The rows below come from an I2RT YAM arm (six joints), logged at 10 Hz.
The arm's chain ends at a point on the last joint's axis. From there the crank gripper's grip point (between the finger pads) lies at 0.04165 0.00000 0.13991 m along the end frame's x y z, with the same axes.
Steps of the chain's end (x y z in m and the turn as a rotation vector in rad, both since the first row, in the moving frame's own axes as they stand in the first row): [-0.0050, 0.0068, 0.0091, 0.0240, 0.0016, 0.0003]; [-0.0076, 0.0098, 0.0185, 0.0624, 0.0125, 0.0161]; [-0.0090, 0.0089, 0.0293, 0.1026, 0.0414, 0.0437]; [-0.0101, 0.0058, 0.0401, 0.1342, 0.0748, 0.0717]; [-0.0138, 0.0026, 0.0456, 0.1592, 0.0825, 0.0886]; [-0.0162, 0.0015, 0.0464, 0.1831, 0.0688, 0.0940]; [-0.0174, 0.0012, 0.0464, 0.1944, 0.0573, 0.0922]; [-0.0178, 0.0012, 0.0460, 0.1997, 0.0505, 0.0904]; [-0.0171, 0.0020, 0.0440, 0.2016, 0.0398, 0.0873]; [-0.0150, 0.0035, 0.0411, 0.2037, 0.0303, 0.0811]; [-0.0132, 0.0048, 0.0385, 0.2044, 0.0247, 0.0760]
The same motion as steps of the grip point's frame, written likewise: [-0.0048, 0.0035, 0.0090, 0.0240, 0.0016, 0.0003]; [-0.0058, 0.0018, 0.0177, 0.0624, 0.0125, 0.0161]; [-0.0030, -0.0034, 0.0268, 0.1026, 0.0414, 0.0437]; [0.0008, -0.0093, 0.0356, 0.1342, 0.0748, 0.0717]; [-0.0017, -0.0151, 0.0402, 0.1592, 0.0825, 0.0886]; [-0.0057, -0.0193, 0.0412, 0.1831, 0.0688, 0.0940]; [-0.0084, -0.0214, 0.0415, 0.1944, 0.0573, 0.0922]; [-0.0098, -0.0222, 0.0413, 0.1997, 0.0505, 0.0904]; [-0.0105, -0.0220, 0.0398, 0.2016, 0.0398, 0.0873]; [-0.0098, -0.0211, 0.0372, 0.2037, 0.0303, 0.0811]; [-0.0088, -0.0202, 0.0348, 0.2044, 0.0247, 0.0760]
